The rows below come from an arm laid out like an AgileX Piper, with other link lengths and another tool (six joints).
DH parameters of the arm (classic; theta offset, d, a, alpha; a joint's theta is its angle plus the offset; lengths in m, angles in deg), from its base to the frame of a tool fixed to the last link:
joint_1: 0 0.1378 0 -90
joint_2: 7.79 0 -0.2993 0
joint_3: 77.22 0 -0.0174 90
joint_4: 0 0.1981 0 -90
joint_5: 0 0 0 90
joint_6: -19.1 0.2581 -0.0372 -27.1
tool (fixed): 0 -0.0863 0 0
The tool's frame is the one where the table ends.
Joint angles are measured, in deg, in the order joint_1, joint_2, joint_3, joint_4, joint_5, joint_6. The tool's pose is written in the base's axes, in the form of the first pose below.
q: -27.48, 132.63, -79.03, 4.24, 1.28, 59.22
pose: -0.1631 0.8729 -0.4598 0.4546 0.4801 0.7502 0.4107 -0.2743 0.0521
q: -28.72, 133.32, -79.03, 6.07, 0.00, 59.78
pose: -0.1056 0.8884 -0.4468 0.4637 0.4414 0.7682 0.4048 -0.2834 0.0474
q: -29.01, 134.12, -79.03, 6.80, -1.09, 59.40
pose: -0.0932 0.8893 -0.4477 0.4644 0.4366 0.7705 0.4040 -0.2863 0.0426
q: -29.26, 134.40, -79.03, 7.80, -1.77, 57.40
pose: -0.1001 0.8819 -0.4606 0.4614 0.4513 0.7638 0.4041 -0.2893 0.0423
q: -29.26, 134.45, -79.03, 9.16, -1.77, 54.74
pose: -0.1186 0.8741 -0.4711 0.4602 0.4688 0.7539 0.4047 -0.2898 0.0427
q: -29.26, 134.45, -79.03, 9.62, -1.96, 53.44
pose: -0.1288 0.8678 -0.4800 0.4570 0.4815 0.7479 0.4056 -0.2904 0.0436
